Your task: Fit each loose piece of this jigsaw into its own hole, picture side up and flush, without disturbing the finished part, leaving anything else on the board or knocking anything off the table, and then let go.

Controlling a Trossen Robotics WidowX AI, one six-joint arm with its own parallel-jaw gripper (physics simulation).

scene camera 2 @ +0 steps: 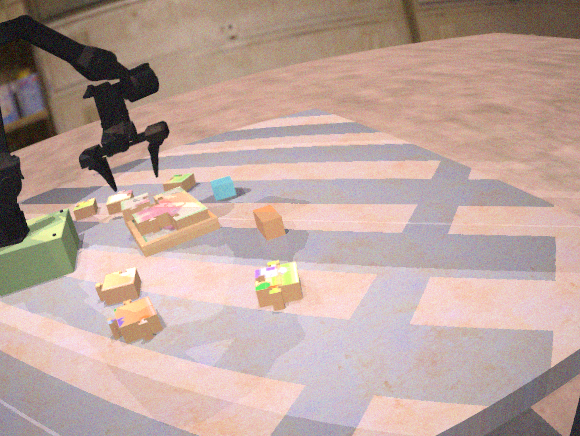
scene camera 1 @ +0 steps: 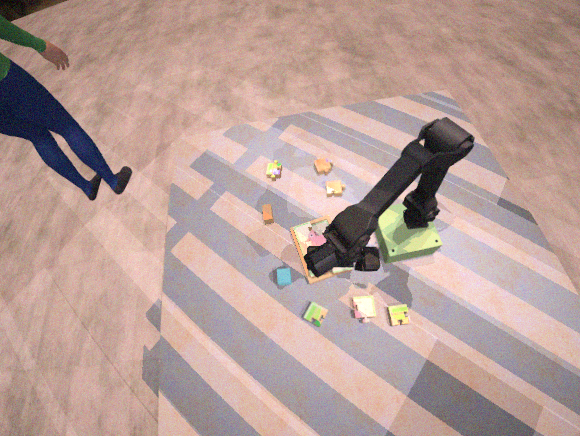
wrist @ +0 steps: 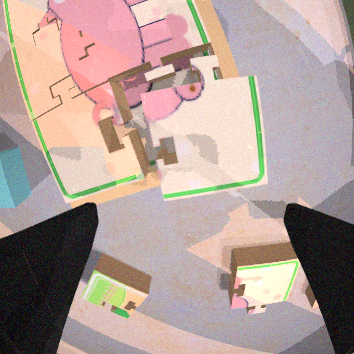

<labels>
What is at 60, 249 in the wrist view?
My gripper.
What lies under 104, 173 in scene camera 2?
My gripper.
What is my gripper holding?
Nothing.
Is my gripper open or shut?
Open.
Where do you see a jigsaw board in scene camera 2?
At 151, 243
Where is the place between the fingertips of my gripper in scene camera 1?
339, 268
</labels>
